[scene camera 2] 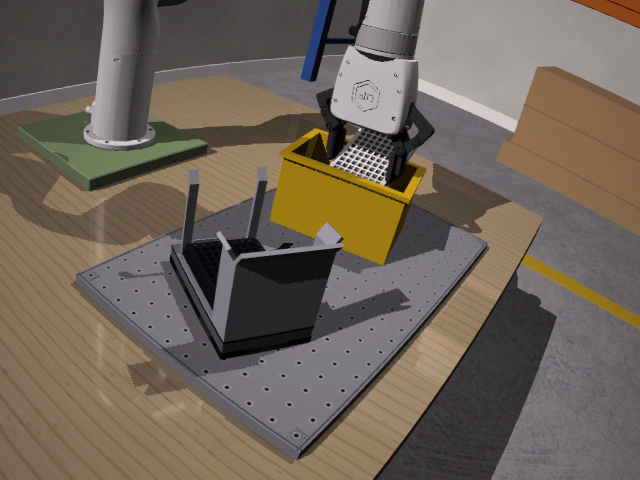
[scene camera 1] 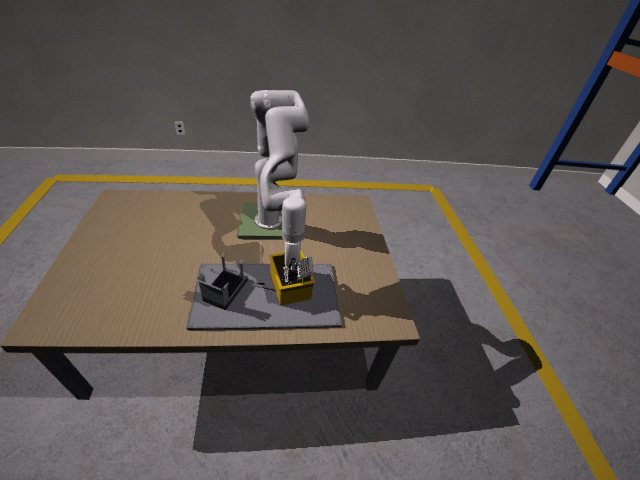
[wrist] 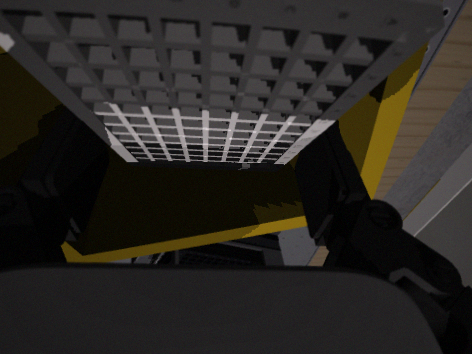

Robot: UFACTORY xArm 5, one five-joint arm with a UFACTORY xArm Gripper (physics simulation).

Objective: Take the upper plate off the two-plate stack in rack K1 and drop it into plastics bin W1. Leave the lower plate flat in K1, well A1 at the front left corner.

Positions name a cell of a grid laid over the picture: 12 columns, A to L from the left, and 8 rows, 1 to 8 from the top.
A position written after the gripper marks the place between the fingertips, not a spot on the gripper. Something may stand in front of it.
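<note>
The gripper (scene camera 2: G3) appears in one scene with a dark gridded plate (scene camera 2: D5). From the wrist the view takes in the gripper (wrist: F4) as well, together with the dark gridded plate (wrist: F6).
</note>
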